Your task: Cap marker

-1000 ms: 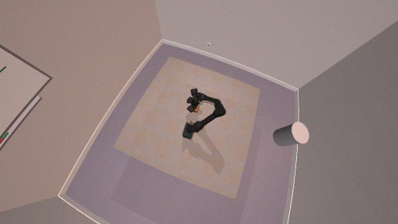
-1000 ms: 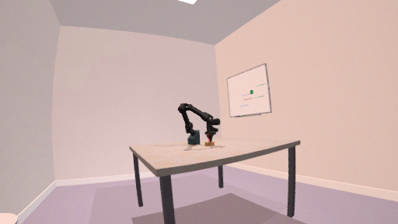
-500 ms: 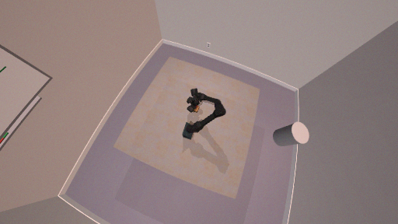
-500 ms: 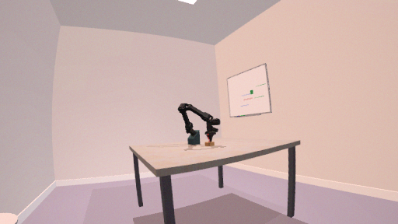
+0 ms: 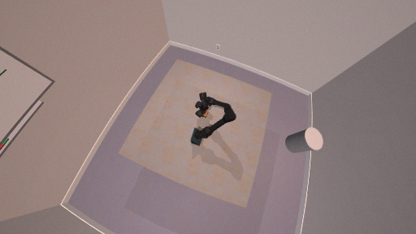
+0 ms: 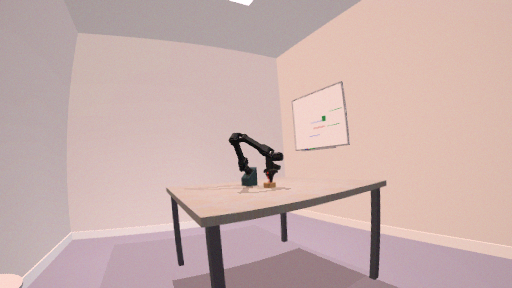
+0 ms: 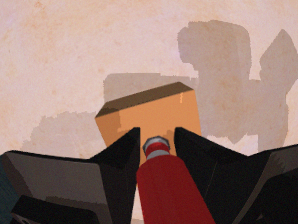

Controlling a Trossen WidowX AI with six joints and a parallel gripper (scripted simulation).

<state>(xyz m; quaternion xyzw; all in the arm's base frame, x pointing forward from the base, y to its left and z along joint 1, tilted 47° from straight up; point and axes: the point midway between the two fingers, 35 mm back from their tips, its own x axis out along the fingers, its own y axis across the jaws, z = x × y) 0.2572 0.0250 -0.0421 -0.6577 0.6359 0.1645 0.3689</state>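
Now: gripper tip 2 cm above the holder block and 1 cm to the left of it. Also, from my gripper tip: red cap (5 cm above, 1 cm to the right).
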